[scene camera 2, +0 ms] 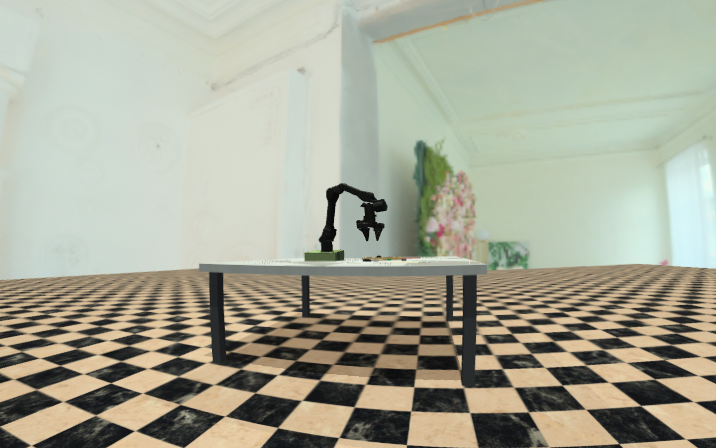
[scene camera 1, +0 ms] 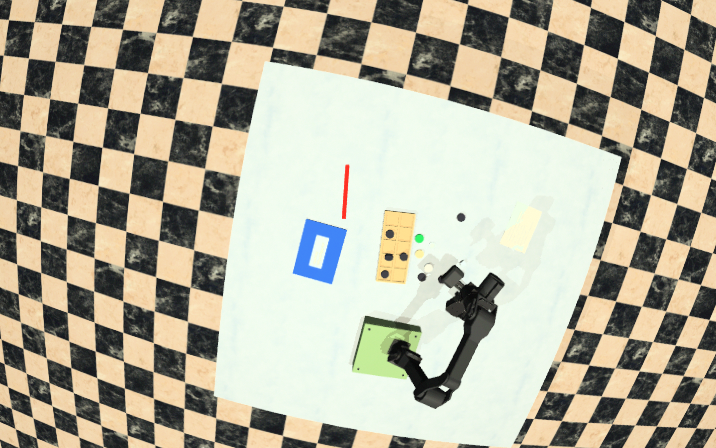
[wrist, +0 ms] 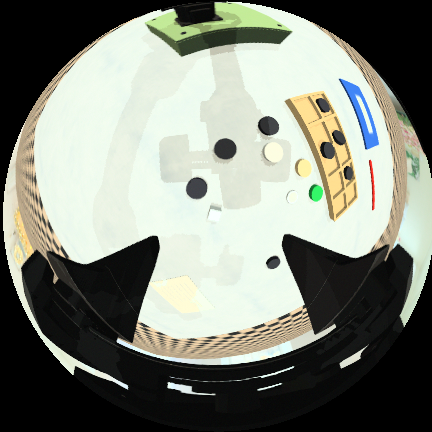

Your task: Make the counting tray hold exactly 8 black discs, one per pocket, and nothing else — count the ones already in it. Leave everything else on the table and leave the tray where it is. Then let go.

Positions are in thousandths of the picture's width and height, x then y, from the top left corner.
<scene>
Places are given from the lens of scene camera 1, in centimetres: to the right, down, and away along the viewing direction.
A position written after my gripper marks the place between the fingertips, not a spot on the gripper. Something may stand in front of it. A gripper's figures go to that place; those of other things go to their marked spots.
my gripper (scene camera 1: 647, 624): 34, 18, 134
tan counting tray (scene camera 1: 562, 499): 14, 0, 142
</scene>
